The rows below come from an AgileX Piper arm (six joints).
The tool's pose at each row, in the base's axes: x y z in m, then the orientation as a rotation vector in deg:
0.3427 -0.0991 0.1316 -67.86 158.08 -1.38
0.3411 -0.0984 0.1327 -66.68 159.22 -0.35
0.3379 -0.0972 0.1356 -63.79 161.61 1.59
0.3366 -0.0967 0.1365 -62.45 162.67 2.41
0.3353 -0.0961 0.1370 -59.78 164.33 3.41
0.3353 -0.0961 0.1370 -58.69 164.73 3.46
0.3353 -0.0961 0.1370 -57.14 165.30 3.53
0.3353 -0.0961 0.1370 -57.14 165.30 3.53
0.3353 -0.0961 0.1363 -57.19 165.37 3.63
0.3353 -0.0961 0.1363 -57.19 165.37 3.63
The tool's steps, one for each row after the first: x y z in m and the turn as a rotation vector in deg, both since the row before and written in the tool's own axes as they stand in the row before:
0.0005 0.0016 -0.0013 -0.80 0.30 1.06
0.0010 0.0030 -0.0032 -1.48 0.61 2.44
0.0005 0.0012 -0.0010 -0.63 0.29 1.11
0.0005 0.0013 -0.0006 -0.73 0.37 2.06
0.0000 0.0000 0.0000 0.00 -0.01 0.76
0.0000 0.0000 0.0000 0.00 0.00 1.08
0.0000 0.0000 0.0000 0.00 0.00 0.00
0.0001 0.0000 0.0007 -0.09 0.06 -0.01
0.0000 0.0000 0.0000 0.00 0.00 0.00

